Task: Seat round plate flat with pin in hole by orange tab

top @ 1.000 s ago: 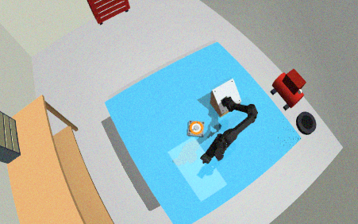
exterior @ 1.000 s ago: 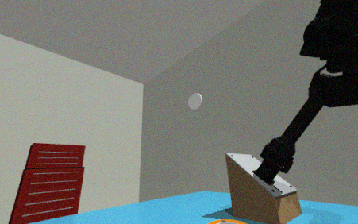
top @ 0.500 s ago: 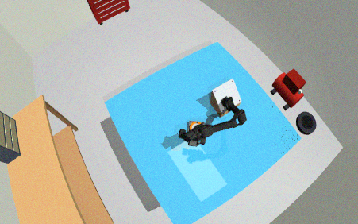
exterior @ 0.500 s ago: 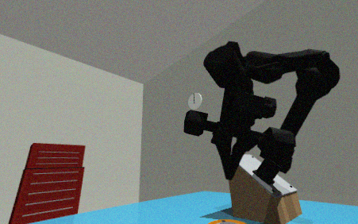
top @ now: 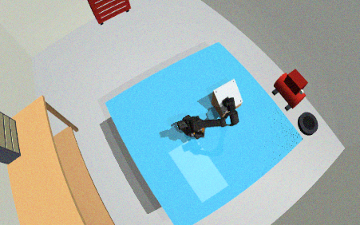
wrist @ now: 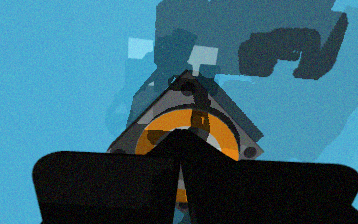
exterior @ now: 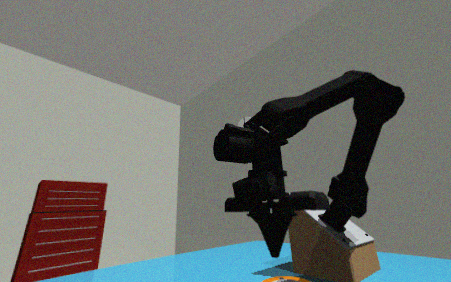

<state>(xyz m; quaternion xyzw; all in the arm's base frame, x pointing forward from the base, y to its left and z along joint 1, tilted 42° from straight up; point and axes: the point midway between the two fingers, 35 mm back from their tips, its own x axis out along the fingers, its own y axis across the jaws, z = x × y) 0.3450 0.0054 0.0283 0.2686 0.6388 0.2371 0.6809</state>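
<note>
Now: the round plate 3 cm behind my gripper tip, 2 cm to the right of it and 5 cm below it.
</note>
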